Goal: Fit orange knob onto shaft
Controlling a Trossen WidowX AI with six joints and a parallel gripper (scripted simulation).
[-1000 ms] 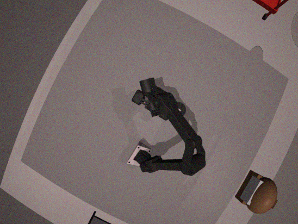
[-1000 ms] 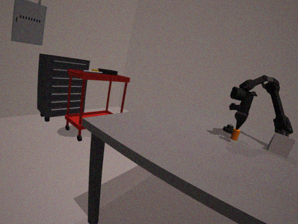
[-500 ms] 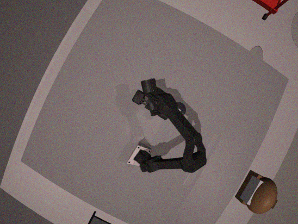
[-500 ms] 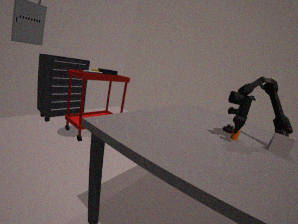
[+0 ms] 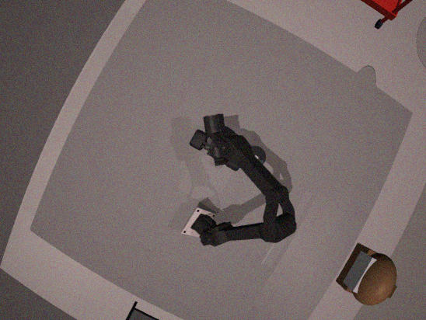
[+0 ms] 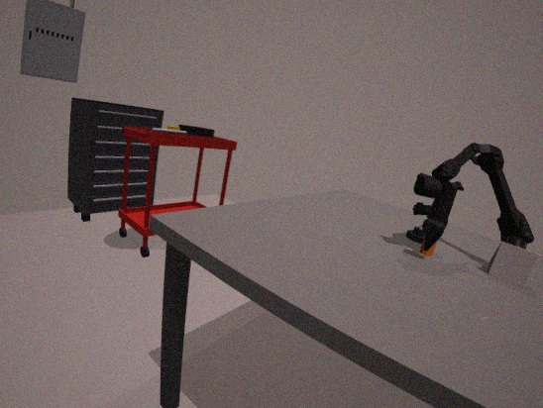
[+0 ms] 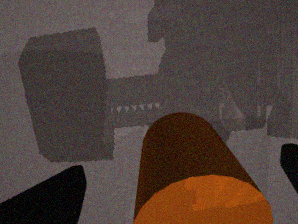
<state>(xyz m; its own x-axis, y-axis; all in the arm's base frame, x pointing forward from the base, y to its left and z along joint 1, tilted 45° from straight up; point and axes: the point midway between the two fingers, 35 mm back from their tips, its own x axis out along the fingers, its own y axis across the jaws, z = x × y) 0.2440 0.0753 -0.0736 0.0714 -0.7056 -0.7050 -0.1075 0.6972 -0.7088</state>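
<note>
The orange knob is 2 cm above my gripper tip. From my gripper tip the other things lie so: dark round pedestal: 7 cm ahead, 13 cm to the right, 1 cm above.
</note>
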